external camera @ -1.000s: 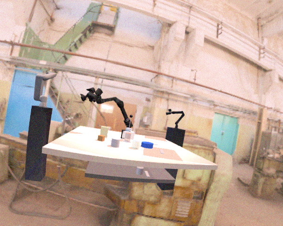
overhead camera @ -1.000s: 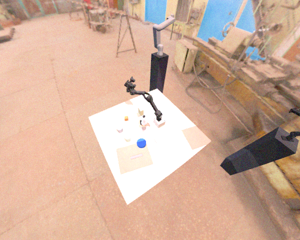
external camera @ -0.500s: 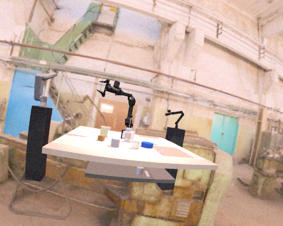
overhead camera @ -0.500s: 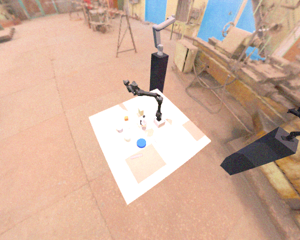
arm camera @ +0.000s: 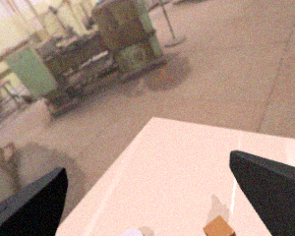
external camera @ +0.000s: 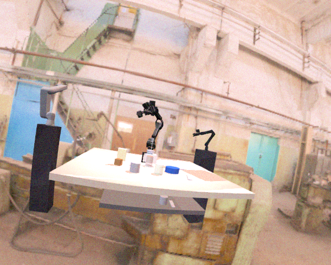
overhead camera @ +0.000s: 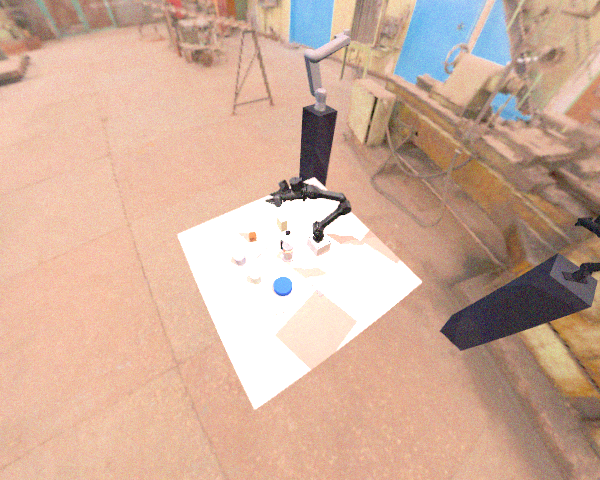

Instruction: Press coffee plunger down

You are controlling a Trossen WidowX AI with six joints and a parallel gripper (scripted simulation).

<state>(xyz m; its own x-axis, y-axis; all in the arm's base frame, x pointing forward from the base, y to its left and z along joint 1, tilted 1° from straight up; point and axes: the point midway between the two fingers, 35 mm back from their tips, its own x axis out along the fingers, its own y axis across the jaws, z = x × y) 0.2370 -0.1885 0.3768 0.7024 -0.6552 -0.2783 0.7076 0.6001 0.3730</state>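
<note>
Now: the coffee press 320 mm below my gripper tip, 140 mm to the left of it and 30 mm behind it. Round my gripper tip: orange cube 440 mm below, 120 mm to the right, 80 mm ahead; then pale block 410 mm below, 150 mm behind, 90 mm to the right; then blue disc 440 mm below, 330 mm to the left, 140 mm ahead.
</note>
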